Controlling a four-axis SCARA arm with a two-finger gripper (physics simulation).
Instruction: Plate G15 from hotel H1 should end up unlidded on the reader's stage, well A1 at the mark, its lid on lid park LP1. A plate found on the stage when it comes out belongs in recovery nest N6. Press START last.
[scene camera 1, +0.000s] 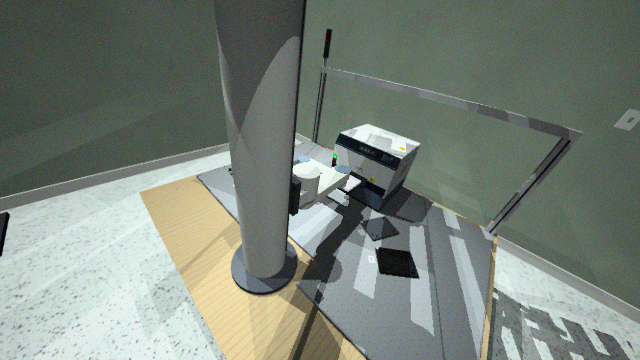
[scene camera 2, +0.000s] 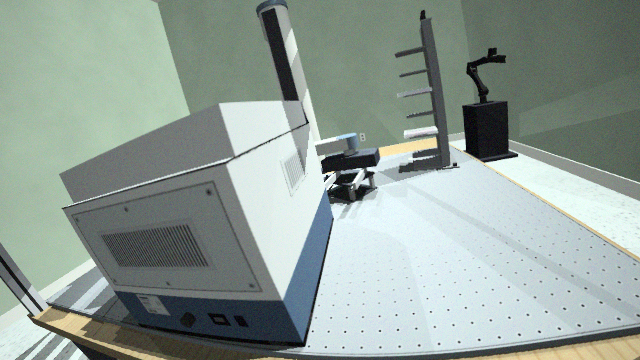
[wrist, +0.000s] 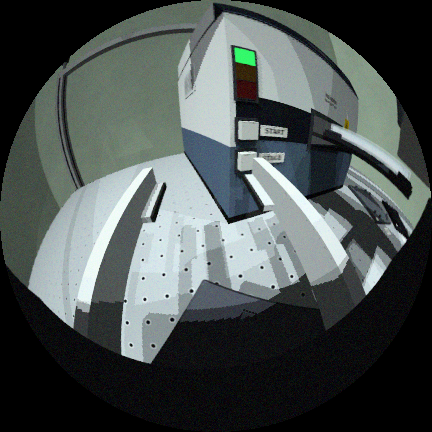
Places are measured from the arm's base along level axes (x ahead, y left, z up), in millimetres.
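Pixels of known places: gripper, fingertip midpoint: (scene camera 2: 338, 188) (wrist: 202, 170); arm's base at its link origin: (scene camera 1: 265, 262).
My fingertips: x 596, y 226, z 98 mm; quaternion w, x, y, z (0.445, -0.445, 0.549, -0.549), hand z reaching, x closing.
Ahead of a thing's pixels: the offset from my fingertips to its top centre. "spot": to the spot under its first point.
My gripper (wrist: 202, 170) is shut and empty, though a gap shows between its two fingers in the wrist view. It faces the reader {dx +208, dy -207, dz +247 mm} (scene camera 1: 372, 157) (scene camera 2: 260, 200) (wrist: 292, 65). The START button {dx +14, dy -47, dz +41 mm} (wrist: 248, 130) is in plain sight above a second button {dx +14, dy -47, dz +9 mm} (wrist: 246, 161), whose label the right finger partly covers. The light stack {spot: dx +14, dy -47, dz +91 mm} (wrist: 245, 73) glows green. The stage {dx -68, dy -215, dz +62 mm} (wrist: 372, 155) sticks out of the reader's slot, with a pale top surface; whether a plate lies on it I cannot tell. A hotel (scene camera 2: 437, 100) holds a white plate {dx -335, dy +308, dz +55 mm} (scene camera 2: 420, 133) on a low shelf. Labels G15, LP1 and N6 are unreadable.
Two dark flat nests or parks {spot: dx -86, dy -464, dz -75 mm} (scene camera 1: 380, 228) {spot: dx -209, dy -609, dz -73 mm} (scene camera 1: 397, 262) lie on the deck in front of the reader. The arm's column (scene camera 1: 265, 150) stands at the deck's edge. A guard frame (scene camera 1: 450, 99) stands behind. A second small black arm (scene camera 2: 477, 80) stands on a black pedestal (scene camera 2: 486, 130).
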